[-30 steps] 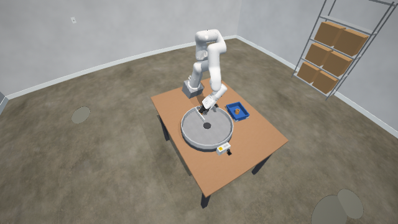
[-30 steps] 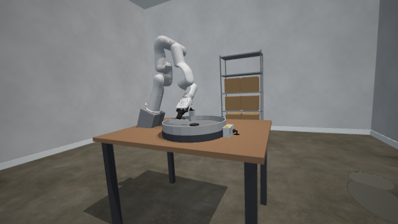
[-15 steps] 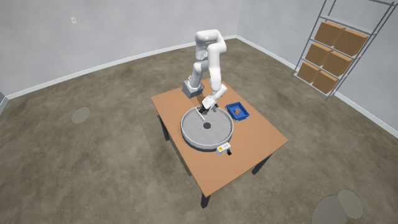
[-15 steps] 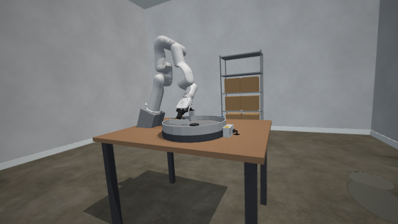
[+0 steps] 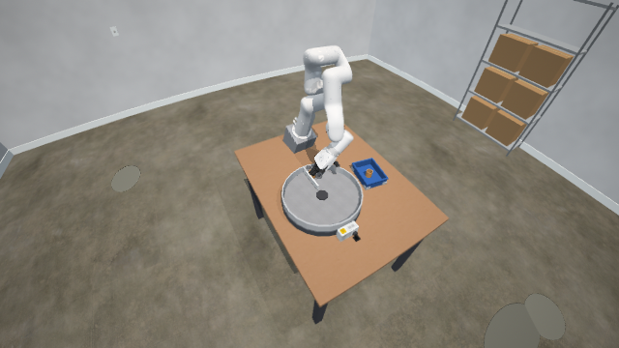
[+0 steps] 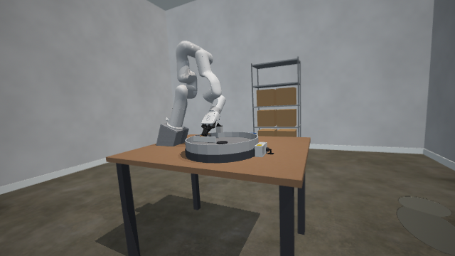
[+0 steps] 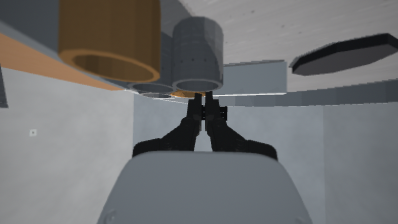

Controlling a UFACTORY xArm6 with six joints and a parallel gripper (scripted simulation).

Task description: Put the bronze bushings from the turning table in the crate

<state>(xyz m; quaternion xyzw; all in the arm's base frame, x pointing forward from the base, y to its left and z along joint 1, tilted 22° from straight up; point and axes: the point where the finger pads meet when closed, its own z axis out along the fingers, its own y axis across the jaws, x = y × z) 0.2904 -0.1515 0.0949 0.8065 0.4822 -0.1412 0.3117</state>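
Right now my hand is 160 mm short of the blue crate, 310 mm to the right of it and 80 mm above it. Round my hand: round grey turning table: 120 mm ahead, 40 mm to the right, 60 mm below.
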